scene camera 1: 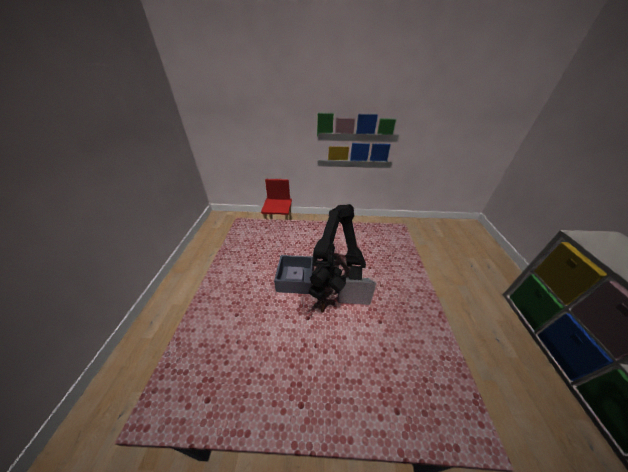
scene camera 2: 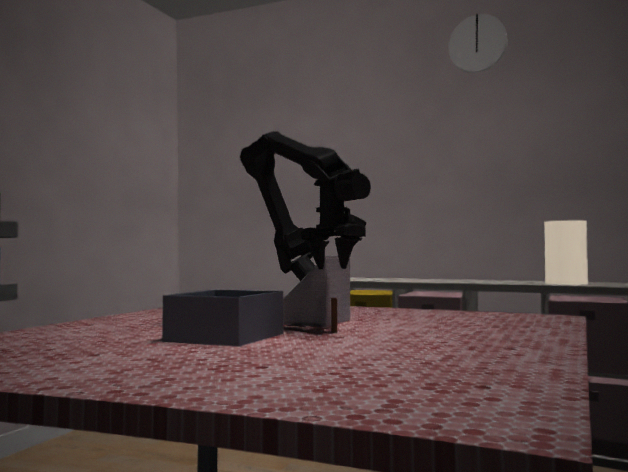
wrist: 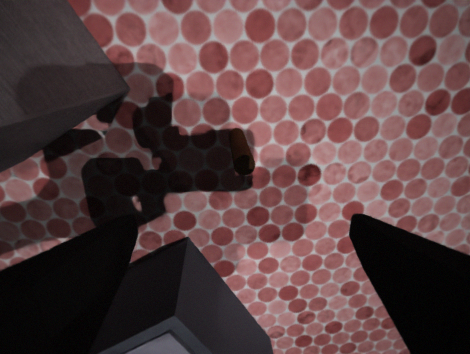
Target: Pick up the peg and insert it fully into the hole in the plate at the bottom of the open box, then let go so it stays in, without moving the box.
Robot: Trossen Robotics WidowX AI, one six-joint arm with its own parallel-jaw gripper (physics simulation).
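Places are measured from the arm's base along level axes (x down, y left, z ahead), in centimetres.
Pixels of known places: gripper, fingertip midpoint: (scene camera 1: 324, 292) (scene camera 2: 331, 269) (wrist: 244, 224); arm's base, origin of the base link: (scene camera 1: 355, 279) (scene camera 2: 313, 279).
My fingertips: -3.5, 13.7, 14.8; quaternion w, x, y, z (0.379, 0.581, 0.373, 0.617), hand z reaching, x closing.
Observation:
For each thing: its top centre in the pictures, then the offset to it from my fingertips, as dx, dy, dz. Level surfaces: height alone.
- brown peg, middle of its top: (wrist: 244, 165) (scene camera 2: 334, 298) +6.8, +0.6, +0.1
- open grey-blue box, middle of its top: (scene camera 2: 225, 293) (scene camera 1: 294, 267) +5.0, -17.2, +18.1
- pale plate, middle of its top: (scene camera 1: 295, 272) +8.7, -17.2, +18.2
- patterned table, its level: dx +14.8
The brown peg (scene camera 2: 333, 315) (wrist: 242, 151) stands upright on the table, beside the box and apart from it. In scene camera 1 the arm's dark parts and shadow make it hard to pick out. The open grey-blue box (scene camera 1: 294, 287) (scene camera 2: 200, 319) (wrist: 212, 300) stands left of the arm in both scene views. A pale plate (scene camera 1: 290, 277) with a dark hole lies at its bottom. My gripper (scene camera 2: 333, 267) (wrist: 244, 224) is open and empty, pointing down, with its fingertips well above the peg's top. In the wrist view the peg lies above the line between the fingertips.
A grey wedge-shaped block (scene camera 1: 358, 292) (scene camera 2: 314, 299) (wrist: 55, 60) stands by the arm's base, close behind the peg in scene camera 2. The patterned table (scene camera 1: 304, 375) (scene camera 2: 395, 375) carries the arm, block and box. A red chair (scene camera 1: 277, 205) stands beyond the table.

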